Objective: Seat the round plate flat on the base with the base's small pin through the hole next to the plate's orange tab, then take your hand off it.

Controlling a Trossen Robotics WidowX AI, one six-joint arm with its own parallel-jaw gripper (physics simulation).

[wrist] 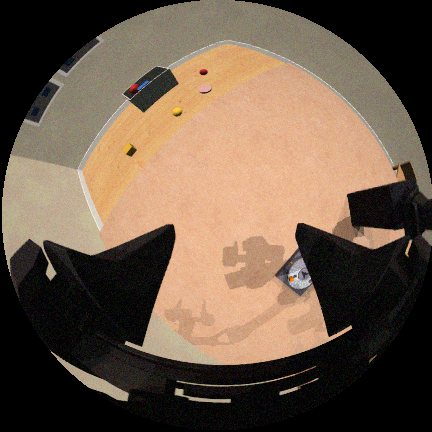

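Where they show: gripper, between the fingertips: point(237, 230); arm's base, origin of its link: point(407, 204).
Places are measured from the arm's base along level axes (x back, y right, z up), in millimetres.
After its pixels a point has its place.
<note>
The round plate point(299, 280) {x -316, y 93, z -241 mm}, silvery grey with a dark centre mark, shows at the lower right, lying over the dark square base point(283, 275) {x -328, y 149, z -250 mm}. The plate's orange tab point(291, 279) {x -321, y 131, z -222 mm} is at its left edge, and a small orange spot shows on the base above it. My right finger hides the right part of both. Whether the pin is through the hole and whether the plate is flat are too small to tell. My gripper point(237, 230) {x -248, y 348, z 84 mm} is open and empty, high above the table, with the plate and base partly behind the right finger.
A dark bin point(157, 91) with red and blue things stands at the upper left. Near it are a red ball point(203, 72), a pink disc point(205, 89), a yellow ball point(177, 111) and a yellow block point(130, 149). A black arm part point(382, 205) {x -18, y 31, z -91 mm} juts in at the right.
</note>
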